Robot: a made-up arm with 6 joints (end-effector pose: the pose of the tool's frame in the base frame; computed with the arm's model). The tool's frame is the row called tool. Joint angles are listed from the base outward.
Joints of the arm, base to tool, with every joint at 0 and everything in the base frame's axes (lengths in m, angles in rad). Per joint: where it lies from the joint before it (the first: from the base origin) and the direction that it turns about. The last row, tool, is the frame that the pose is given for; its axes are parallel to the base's.
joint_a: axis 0 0 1 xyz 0 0 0.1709
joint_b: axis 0 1 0 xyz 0 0.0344 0
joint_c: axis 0 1 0 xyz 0 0 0.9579
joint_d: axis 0 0 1 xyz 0 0 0.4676
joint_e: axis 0 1 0 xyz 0 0 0
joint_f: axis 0 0 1 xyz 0 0 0.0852
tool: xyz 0 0 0
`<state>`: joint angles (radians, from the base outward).
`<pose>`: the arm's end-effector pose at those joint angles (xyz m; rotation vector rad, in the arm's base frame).
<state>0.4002 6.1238 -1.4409 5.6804 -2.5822 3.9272</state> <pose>-0.5264 -0.1575 1.0678 -1.9164 0.7215 -0.6032</pose>
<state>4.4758 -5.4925 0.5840 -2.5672 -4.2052 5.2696</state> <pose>-0.2606 -1.0551 0.9890 -0.8556 -0.2702 0.2081</pose>
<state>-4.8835 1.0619 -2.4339 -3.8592 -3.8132 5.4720</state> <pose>0.0059 0.4411 0.6776 -1.4261 -1.7972 -0.5632</pose>
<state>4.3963 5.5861 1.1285 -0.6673 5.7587 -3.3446</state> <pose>0.1880 0.3794 1.4111 0.1683 0.2696 0.4502</pose>
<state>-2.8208 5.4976 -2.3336 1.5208 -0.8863 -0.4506</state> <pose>0.6409 0.2462 0.3267 -2.2131 0.8568 0.7435</pose>
